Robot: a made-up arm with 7 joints.
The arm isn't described. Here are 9 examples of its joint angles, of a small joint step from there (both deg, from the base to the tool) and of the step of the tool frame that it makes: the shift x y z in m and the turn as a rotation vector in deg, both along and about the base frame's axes.
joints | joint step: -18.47 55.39 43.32 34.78 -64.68 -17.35 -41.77 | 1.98 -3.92 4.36 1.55 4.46 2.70 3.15
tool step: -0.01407 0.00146 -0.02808 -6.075 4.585 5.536
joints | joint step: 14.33 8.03 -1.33 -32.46 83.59 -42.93 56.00 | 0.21 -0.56 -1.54 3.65 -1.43 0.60 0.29
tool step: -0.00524 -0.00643 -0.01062 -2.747 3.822 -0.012
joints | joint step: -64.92 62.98 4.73 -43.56 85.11 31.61 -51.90 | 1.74 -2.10 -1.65 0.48 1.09 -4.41 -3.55
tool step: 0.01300 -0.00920 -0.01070 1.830 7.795 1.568
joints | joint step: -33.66 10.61 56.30 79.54 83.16 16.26 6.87 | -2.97 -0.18 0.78 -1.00 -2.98 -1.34 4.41
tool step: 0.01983 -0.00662 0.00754 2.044 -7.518 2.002
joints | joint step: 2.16 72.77 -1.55 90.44 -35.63 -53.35 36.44 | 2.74 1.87 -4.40 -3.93 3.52 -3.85 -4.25
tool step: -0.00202 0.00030 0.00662 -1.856 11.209 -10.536
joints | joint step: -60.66 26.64 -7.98 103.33 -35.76 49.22 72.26 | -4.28 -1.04 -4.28 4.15 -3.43 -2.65 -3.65
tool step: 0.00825 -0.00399 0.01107 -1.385 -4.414 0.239
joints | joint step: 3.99 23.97 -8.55 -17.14 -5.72 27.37 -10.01 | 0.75 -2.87 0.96 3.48 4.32 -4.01 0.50
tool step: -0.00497 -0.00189 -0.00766 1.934 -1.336 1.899
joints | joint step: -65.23 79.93 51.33 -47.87 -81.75 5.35 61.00 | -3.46 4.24 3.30 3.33 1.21 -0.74 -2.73
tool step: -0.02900 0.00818 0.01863 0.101 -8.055 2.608
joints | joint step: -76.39 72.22 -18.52 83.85 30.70 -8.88 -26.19 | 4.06 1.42 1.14 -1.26 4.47 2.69 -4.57
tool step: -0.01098 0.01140 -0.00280 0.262 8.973 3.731
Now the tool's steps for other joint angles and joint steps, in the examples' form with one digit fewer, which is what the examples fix.
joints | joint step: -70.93 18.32 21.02 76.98 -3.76 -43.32 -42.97 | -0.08 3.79 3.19 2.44 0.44 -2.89 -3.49
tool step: -0.0031 0.0290 0.0077 1.43 -1.84 1.55
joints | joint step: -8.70 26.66 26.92 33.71 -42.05 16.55 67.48 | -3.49 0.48 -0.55 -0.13 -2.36 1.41 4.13
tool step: 0.0243 -0.0060 0.0124 -0.94 -1.13 2.08
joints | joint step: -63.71 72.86 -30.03 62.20 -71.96 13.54 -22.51 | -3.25 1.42 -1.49 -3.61 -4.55 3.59 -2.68
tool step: 0.0110 -0.0080 0.0172 -4.01 -2.89 -6.43
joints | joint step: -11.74 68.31 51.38 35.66 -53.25 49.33 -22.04 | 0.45 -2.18 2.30 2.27 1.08 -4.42 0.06
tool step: -0.0077 0.0042 -0.0109 0.02 -2.81 3.87
